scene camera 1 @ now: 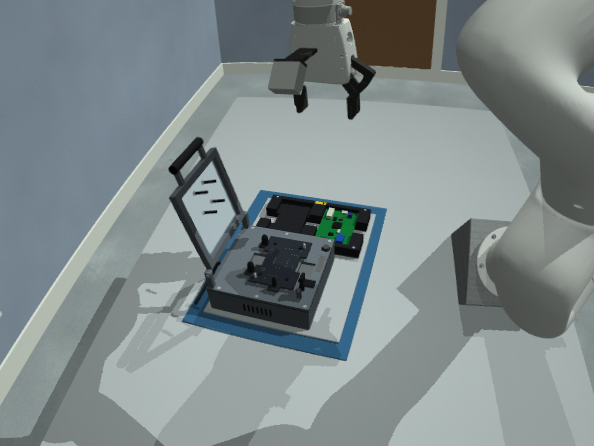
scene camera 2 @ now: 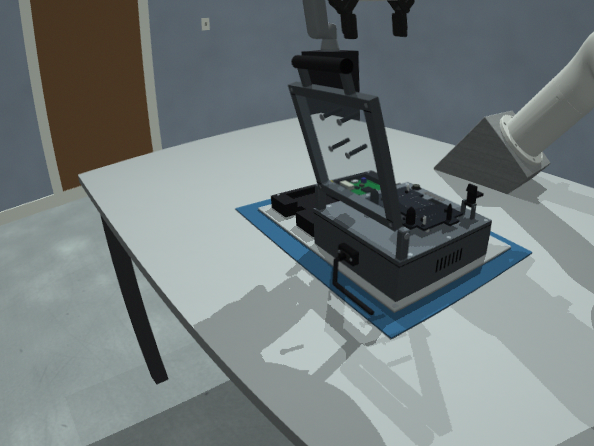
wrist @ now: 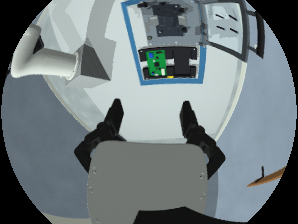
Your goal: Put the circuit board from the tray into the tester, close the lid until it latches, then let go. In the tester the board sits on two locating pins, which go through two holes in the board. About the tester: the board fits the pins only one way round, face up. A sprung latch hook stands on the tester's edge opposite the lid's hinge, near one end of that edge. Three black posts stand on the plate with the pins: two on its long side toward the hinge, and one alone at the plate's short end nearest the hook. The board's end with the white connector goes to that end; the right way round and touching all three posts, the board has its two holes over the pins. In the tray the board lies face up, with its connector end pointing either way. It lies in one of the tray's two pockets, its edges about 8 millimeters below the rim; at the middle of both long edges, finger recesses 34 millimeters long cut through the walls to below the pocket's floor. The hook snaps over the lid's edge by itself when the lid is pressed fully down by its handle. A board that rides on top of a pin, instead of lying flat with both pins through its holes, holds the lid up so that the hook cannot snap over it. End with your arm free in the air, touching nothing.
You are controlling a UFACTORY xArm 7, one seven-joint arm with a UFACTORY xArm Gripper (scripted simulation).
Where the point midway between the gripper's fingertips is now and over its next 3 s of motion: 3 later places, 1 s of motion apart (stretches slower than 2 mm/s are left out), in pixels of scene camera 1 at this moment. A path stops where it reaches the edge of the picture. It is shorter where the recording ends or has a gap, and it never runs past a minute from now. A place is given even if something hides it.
My gripper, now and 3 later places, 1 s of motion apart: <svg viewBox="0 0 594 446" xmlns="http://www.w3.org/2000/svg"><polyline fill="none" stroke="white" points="327,112 332,106 336,100 338,103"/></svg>
